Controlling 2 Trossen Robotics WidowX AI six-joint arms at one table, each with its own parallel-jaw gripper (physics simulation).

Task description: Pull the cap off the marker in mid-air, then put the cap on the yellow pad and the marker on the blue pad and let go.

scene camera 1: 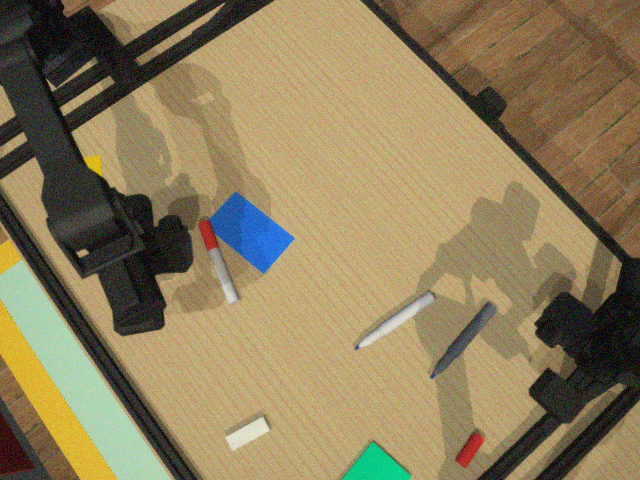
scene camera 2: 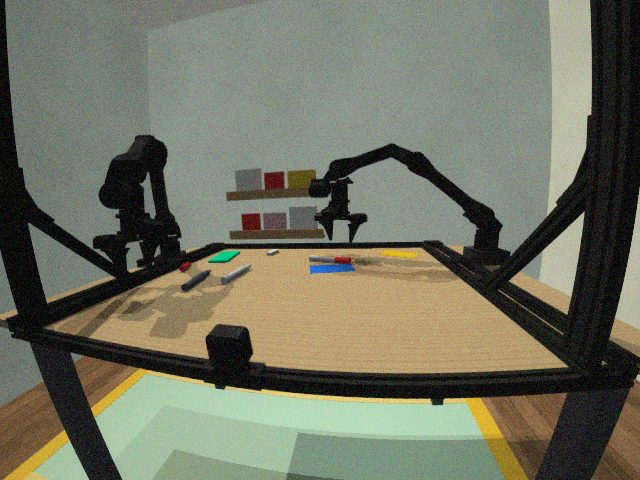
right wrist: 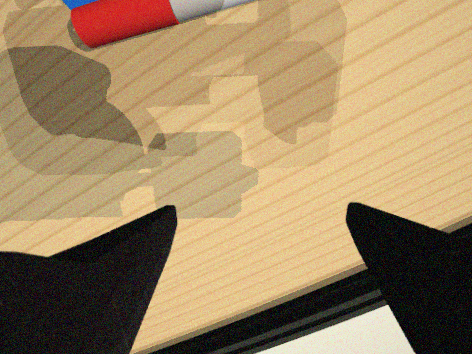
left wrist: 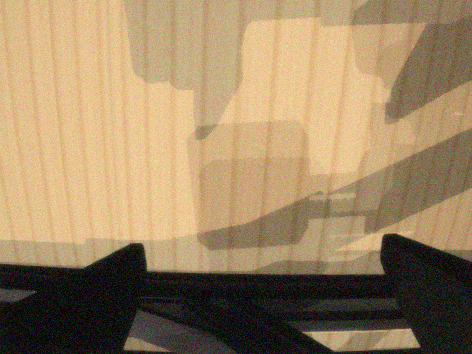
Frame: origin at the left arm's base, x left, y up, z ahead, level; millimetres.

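Seen in the pictures: left gripper, between the fingertips: (scene camera 1: pixel 567 361) (scene camera 2: pixel 137 272) (left wrist: pixel 263 252); right gripper, between the fingertips: (scene camera 2: pixel 340 241) (right wrist: pixel 260 213); left arm's base, origin of its link: (scene camera 2: pixel 170 254); right arm's base, origin of its link: (scene camera 2: pixel 486 248).
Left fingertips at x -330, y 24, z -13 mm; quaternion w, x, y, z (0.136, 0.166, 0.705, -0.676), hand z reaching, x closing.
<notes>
Pixels of each thing's top centre, then the offset from my left fingertips to it.
- marker, centre of its top: (scene camera 1: pixel 217 261) (scene camera 2: pixel 329 256) dy -31, dx +35, dz +537 mm
- red cap, centre of its top: (right wrist: pixel 117 8) (scene camera 1: pixel 208 234) (scene camera 2: pixel 342 257) dy -30, dx +1, dz +569 mm
- yellow pad, centre of its top: (scene camera 1: pixel 81 193) (scene camera 2: pixel 398 253) dy -49, dx +8, dz +800 mm
- white pen, centre of its top: (scene camera 1: pixel 394 321) (scene camera 2: pixel 238 269) dy -30, dx +27, dz +253 mm
- dark grey pen, centre of its top: (scene camera 1: pixel 463 341) (scene camera 2: pixel 198 274) dy -30, dx +18, dz +146 mm
- loose red piece, centre of its top: (scene camera 1: pixel 471 450) (scene camera 2: pixel 185 263) dy -28, dx +163, dz +90 mm
- white block, centre of its top: (scene camera 1: pixel 247 433) (scene camera 2: pixel 272 250) dy -37, dx +254, dz +397 mm
- green pad, centre of its top: (scene camera 2: pixel 225 255) dy -41, dx +284, dz +218 mm
The marker (scene camera 1: pixel 222 272) (scene camera 2: pixel 321 258) (right wrist: pixel 200 7) has a white-grey body and a red cap (scene camera 1: pixel 208 235) (scene camera 2: pixel 343 260) (right wrist: pixel 125 21) on one end. It lies on the table, its cap close beside a corner of the blue pad (scene camera 1: pixel 263 237) (scene camera 2: pixel 331 269) (right wrist: pixel 75 3). The yellow pad (scene camera 1: pixel 94 164) (scene camera 2: pixel 399 254) is mostly hidden by the right arm in scene camera 1. My right gripper (scene camera 1: pixel 156 281) (scene camera 2: pixel 341 239) (right wrist: pixel 260 213) is open and empty, above the table; the marker lies toward the top of the right wrist view. My left gripper (scene camera 1: pixel 555 359) (scene camera 2: pixel 136 266) (left wrist: pixel 263 252) is open and empty by the table frame.
A white pen (scene camera 1: pixel 397 319) (scene camera 2: pixel 235 274) and a dark grey pen (scene camera 1: pixel 463 339) (scene camera 2: pixel 195 280) lie apart from the marker. A loose red piece (scene camera 1: pixel 469 449) (scene camera 2: pixel 185 266), a white block (scene camera 1: pixel 247 432) (scene camera 2: pixel 272 252) and a green pad (scene camera 1: pixel 376 465) (scene camera 2: pixel 224 256) are also there. Black rails edge the table.
</notes>
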